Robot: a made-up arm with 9 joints. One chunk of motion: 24 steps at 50 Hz.
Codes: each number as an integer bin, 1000 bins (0 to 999) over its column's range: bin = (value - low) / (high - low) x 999, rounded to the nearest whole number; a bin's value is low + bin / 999 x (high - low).
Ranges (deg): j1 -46..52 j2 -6..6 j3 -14..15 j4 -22..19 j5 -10..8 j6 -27..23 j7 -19..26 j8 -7..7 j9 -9..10
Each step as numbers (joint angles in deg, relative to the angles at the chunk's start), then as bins.
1 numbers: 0.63 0.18 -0.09 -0.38 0.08 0.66 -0.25 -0.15 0.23
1 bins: 475 514 479 527 559 553 416 489 485
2 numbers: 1.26 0.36 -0.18 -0.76 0.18 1.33 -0.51 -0.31 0.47
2 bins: 482 529 476 518 565 566 410 477 498
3 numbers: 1.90 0.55 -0.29 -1.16 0.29 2.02 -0.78 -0.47 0.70
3 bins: 488 545 472 508 571 580 404 466 510
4 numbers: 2.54 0.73 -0.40 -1.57 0.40 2.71 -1.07 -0.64 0.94
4 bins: 495 560 468 498 577 594 398 454 523
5 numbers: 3.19 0.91 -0.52 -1.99 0.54 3.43 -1.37 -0.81 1.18
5 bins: 501 575 464 488 585 608 391 442 535
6 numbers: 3.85 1.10 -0.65 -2.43 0.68 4.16 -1.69 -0.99 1.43
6 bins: 508 591 460 477 593 623 384 429 548
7 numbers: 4.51 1.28 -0.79 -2.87 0.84 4.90 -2.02 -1.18 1.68
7 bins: 515 606 455 466 602 637 377 415 562
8 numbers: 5.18 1.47 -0.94 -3.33 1.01 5.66 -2.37 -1.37 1.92
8 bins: 522 622 450 455 611 653 369 402 574
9 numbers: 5.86 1.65 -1.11 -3.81 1.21 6.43 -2.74 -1.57 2.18
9 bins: 529 637 444 443 622 668 361 387 588
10 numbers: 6.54 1.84 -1.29 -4.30 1.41 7.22 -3.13 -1.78 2.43
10 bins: 536 653 438 431 633 684 352 372 601
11 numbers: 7.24 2.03 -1.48 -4.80 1.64 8.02 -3.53 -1.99 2.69
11 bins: 543 668 431 419 646 700 343 357 615
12 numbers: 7.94 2.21 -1.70 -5.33 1.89 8.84 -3.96 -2.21 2.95
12 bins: 550 683 424 406 660 716 334 342 628
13 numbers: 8.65 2.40 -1.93 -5.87 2.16 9.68 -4.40 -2.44 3.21
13 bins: 557 699 416 393 675 733 324 325 642
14 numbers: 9.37 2.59 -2.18 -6.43 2.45 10.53 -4.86 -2.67 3.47
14 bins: 564 715 407 379 691 750 314 309 656
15 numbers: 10.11 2.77 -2.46 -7.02 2.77 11.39 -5.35 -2.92 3.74
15 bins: 572 730 398 365 709 767 303 291 670
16 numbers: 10.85 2.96 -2.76 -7.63 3.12 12.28 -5.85 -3.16 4.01
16 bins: 580 746 387 350 728 785 292 274 684
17 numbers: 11.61 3.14 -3.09 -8.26 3.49 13.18 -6.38 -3.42 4.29
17 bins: 587 761 376 335 749 803 280 255 699
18 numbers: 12.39 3.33 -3.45 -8.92 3.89 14.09 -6.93 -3.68 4.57
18 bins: 595 777 363 319 771 821 268 237 713
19 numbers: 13.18 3.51 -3.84 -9.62 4.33 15.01 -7.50 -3.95 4.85
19 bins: 603 792 350 302 795 839 255 218 728
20 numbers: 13.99 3.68 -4.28 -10.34 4.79 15.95 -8.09 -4.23 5.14
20 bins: 612 806 335 284 821 858 242 198 743
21 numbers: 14.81 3.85 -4.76 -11.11 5.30 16.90 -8.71 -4.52 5.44
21 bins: 620 820 318 265 849 877 228 177 759
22 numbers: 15.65 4.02 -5.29 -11.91 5.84 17.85 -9.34 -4.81 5.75
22 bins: 628 834 300 246 879 896 214 156 776
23 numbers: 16.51 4.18 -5.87 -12.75 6.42 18.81 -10.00 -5.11 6.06
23 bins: 637 847 280 225 911 915 200 135 792
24 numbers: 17.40 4.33 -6.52 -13.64 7.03 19.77 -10.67 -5.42 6.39
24 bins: 646 860 258 204 945 934 185 113 809
